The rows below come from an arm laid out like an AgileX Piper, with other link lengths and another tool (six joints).
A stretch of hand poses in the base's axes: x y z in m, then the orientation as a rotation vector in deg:
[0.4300, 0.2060, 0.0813, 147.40, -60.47, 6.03]
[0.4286, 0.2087, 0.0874, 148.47, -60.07, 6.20]
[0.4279, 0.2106, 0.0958, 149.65, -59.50, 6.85]
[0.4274, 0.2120, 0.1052, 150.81, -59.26, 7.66]
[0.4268, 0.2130, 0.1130, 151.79, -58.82, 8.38]
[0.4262, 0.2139, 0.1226, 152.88, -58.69, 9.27]
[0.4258, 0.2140, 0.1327, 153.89, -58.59, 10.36]
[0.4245, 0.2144, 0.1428, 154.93, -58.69, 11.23]
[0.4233, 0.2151, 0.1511, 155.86, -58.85, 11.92]
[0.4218, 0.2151, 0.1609, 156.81, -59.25, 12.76]
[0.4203, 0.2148, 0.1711, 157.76, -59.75, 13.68]
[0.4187, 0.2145, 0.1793, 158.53, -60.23, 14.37]
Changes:
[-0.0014, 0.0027, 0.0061, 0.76, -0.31, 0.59]
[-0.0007, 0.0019, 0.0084, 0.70, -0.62, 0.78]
[-0.0005, 0.0014, 0.0094, 0.76, -0.79, 0.58]
[-0.0006, 0.0010, 0.0078, 0.56, -0.64, 0.64]
[-0.0006, 0.0009, 0.0096, 0.74, -0.84, 0.49]
[-0.0004, 0.0001, 0.0101, 0.65, -0.96, 0.46]
[-0.0013, 0.0004, 0.0101, 0.79, -0.86, 0.33]
[-0.0012, 0.0007, 0.0083, 0.75, -0.72, 0.24]
[-0.0015, 0.0000, 0.0098, 0.83, -0.87, 0.11]
[-0.0015, -0.0003, 0.0102, 0.86, -0.93, 0.06]
[-0.0016, -0.0003, 0.0082, 0.74, -0.73, 0.00]

